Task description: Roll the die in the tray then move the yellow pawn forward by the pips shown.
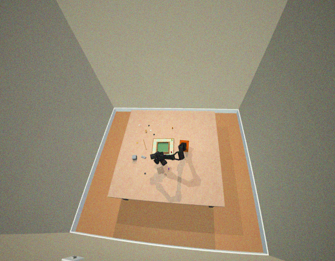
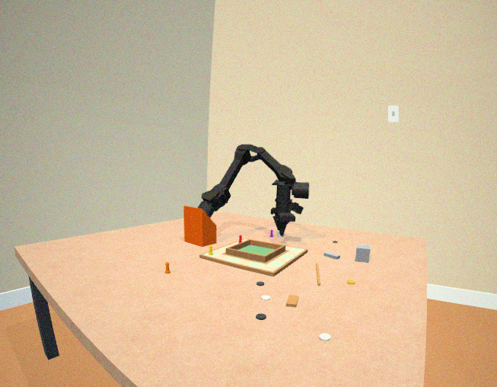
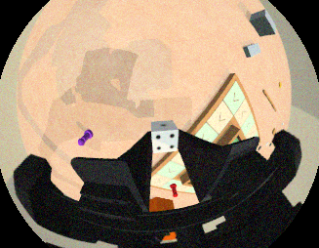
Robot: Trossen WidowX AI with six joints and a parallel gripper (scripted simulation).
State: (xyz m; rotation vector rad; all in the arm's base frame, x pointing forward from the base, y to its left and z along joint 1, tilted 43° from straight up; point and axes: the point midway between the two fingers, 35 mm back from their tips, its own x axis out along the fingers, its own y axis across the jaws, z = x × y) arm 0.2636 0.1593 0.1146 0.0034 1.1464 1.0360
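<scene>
Right now my gripper tip is 310 mm to the left of the yellow pawn, 100 mm past it and 10 mm above it. Also, from my gripper tip: white die: right at my gripper tip; purple pawn: 90 mm behind, 80 mm to the left, 20 mm below; red pawn: 130 mm to the right, 110 mm behind, 10 mm below.
</scene>
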